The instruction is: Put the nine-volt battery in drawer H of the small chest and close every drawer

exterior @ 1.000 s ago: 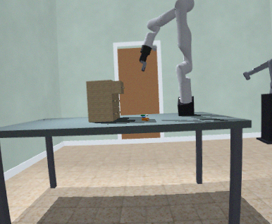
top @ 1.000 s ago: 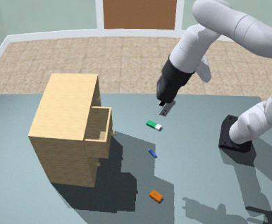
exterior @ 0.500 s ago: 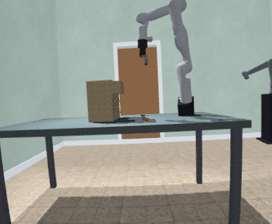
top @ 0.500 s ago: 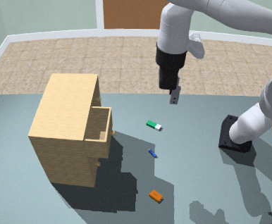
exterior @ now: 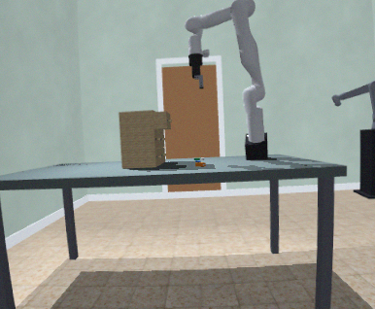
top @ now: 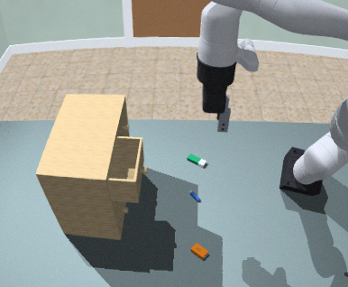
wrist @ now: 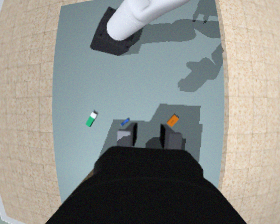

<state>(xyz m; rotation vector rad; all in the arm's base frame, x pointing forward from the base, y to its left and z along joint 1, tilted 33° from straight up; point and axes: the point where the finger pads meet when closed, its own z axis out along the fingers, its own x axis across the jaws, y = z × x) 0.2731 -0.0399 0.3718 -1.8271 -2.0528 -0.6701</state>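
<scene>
Right now my hand is 11 cm to the right of the nine-volt battery and 43 cm above it. Also, from my hand: drawer 27 cm ahead, 4 cm to the left, 21 cm below; blue cylinder 5 cm ahead, 9 cm to the right, 44 cm below.
</scene>
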